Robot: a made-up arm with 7 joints. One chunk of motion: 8 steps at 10 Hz.
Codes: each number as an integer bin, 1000 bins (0 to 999) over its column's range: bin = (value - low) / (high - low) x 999, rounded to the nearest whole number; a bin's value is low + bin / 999 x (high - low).
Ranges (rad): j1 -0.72..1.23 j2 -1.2..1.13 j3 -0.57..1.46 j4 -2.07..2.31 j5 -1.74..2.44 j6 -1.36..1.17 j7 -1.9..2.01
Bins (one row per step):
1: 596 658 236 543 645 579 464
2: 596 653 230 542 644 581 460
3: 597 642 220 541 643 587 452
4: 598 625 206 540 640 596 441
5: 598 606 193 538 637 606 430
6: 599 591 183 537 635 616 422
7: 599 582 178 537 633 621 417
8: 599 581 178 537 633 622 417
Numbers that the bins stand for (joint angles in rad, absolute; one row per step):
1: 0.4434 0.3347 -0.0904 0.3107 0.9588 0.1063 -0.0839
2: 0.4434 0.3230 -0.1026 0.3063 0.9546 0.1114 -0.0996
3: 0.4453 0.2974 -0.1230 0.3020 0.9504 0.1266 -0.1309
4: 0.4473 0.2577 -0.1514 0.2976 0.9379 0.1494 -0.1740
5: 0.4473 0.2134 -0.1778 0.2888 0.9253 0.1747 -0.2170
6: 0.4492 0.1784 -0.1981 0.2844 0.9170 0.2000 -0.2483
7: 0.4492 0.1574 -0.2083 0.2844 0.9086 0.2127 -0.2679
8: 0.4492 0.1551 -0.2083 0.2844 0.9086 0.2152 -0.2679

